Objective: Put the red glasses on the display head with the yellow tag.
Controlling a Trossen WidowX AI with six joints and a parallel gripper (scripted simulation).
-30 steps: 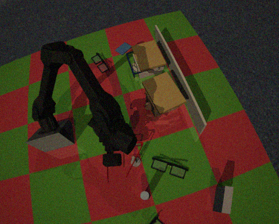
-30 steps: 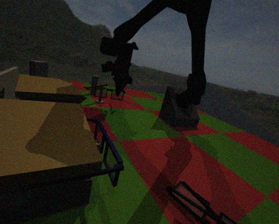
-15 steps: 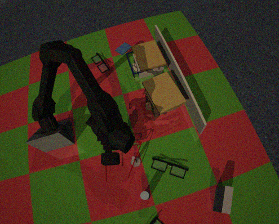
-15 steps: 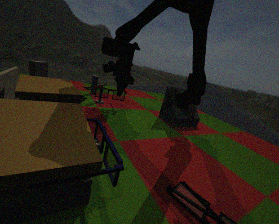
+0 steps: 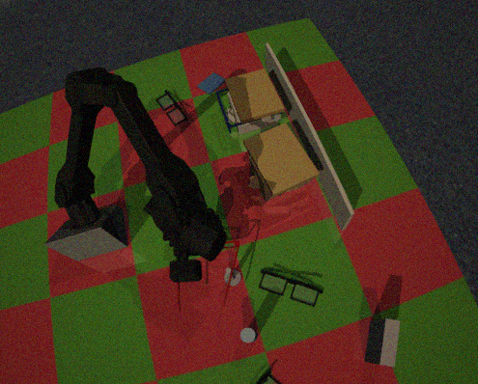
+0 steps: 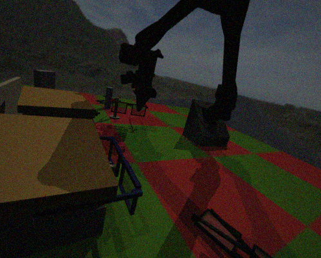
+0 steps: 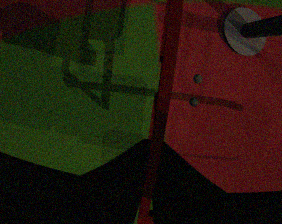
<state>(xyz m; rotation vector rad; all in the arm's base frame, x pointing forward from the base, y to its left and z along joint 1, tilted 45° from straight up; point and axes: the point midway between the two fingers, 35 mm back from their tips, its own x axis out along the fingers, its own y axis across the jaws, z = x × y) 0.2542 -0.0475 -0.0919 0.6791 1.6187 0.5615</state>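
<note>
Now: the tan display head 21 cm ahead of my gripper tip and 16 cm to the left of it. From my gripper tip the other things lie so: wall panel (33 cm ahead, 28 cm to the left); grey block (36 cm ahead, 29 cm to the right).
</note>
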